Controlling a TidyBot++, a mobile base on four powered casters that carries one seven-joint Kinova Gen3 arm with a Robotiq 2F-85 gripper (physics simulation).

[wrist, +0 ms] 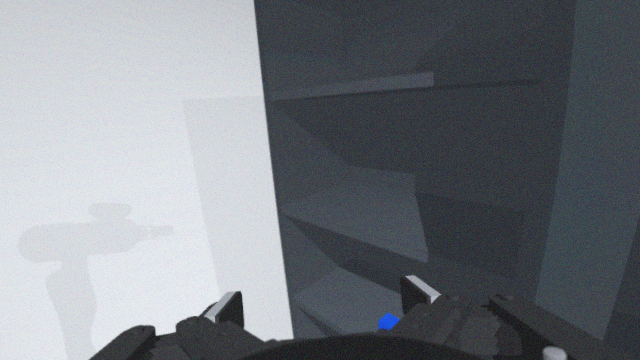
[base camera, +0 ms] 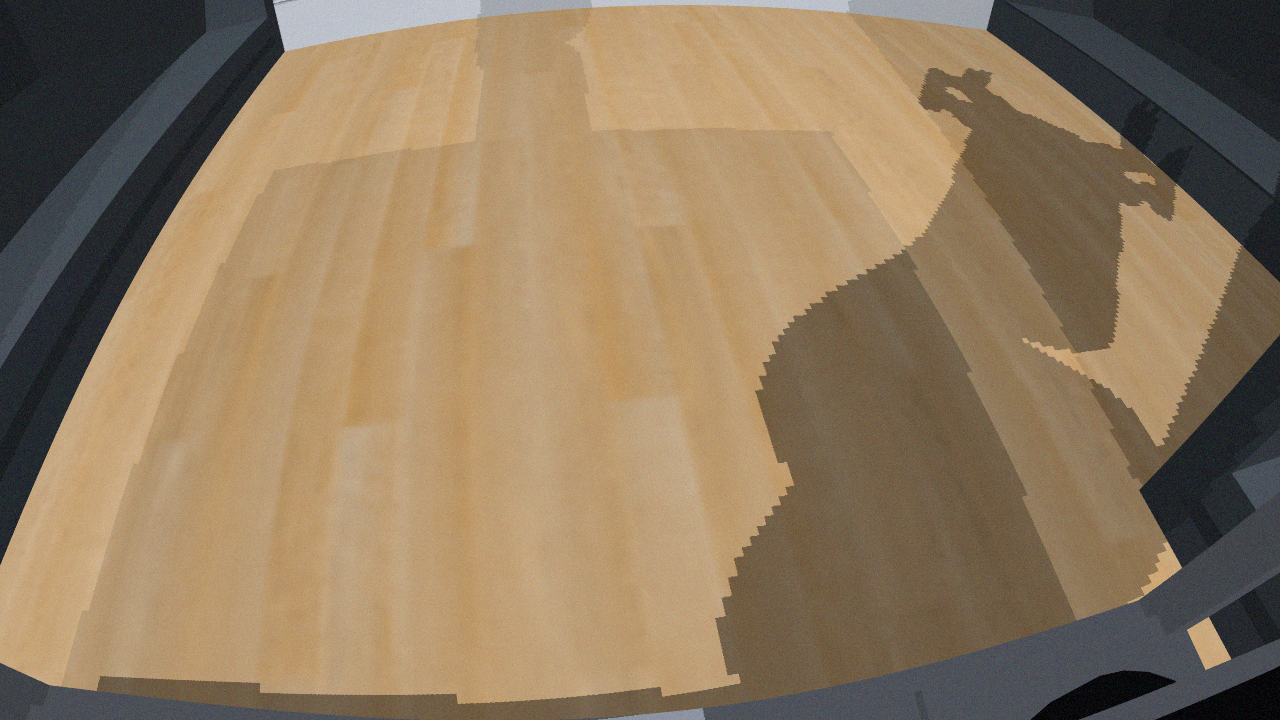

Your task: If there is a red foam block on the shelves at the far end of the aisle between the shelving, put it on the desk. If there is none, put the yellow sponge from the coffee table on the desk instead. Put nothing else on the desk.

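Places are measured from the arm's base along level axes (x back, y right, z up), in metres.
Pixels of known places: gripper, between the fingertips: [wrist: 322, 302].
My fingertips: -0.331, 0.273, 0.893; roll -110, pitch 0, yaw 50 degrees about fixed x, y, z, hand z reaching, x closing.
Behind a point stands the place of what it marks, as x, y, z.
My gripper [wrist: 322, 302] @[-0.331, 0.273, 0.893] is open and empty at the bottom of the wrist view, in front of the far wall and the right-hand shelving. In the wrist view the dark shelving [wrist: 560, 175] @[-0.251, 0.388, 0.949] fills the right half, with several shelf levels. A small blue object [wrist: 388, 322] @[-0.731, 0.924, 0.181] shows on a low shelf there, partly hidden behind the right finger. Its full shape is hidden. A red foam block, the yellow sponge, the coffee table and the desk do not show in either view.
Dark shelving runs along the left [base camera: 125, 170] @[-0.645, -0.463, -0.321] and right [base camera: 1109, 98] @[-0.859, 0.814, -0.361] of the aisle in the base view. A white wall [base camera: 716, 10] @[-1.154, 0.240, -0.397] [wrist: 125, 125] @[-1.202, 0.310, 0.984] closes the far end. The wooden floor [base camera: 537, 358] @[-0.417, -0.026, -0.397] between carries the arm's shadow at the right.
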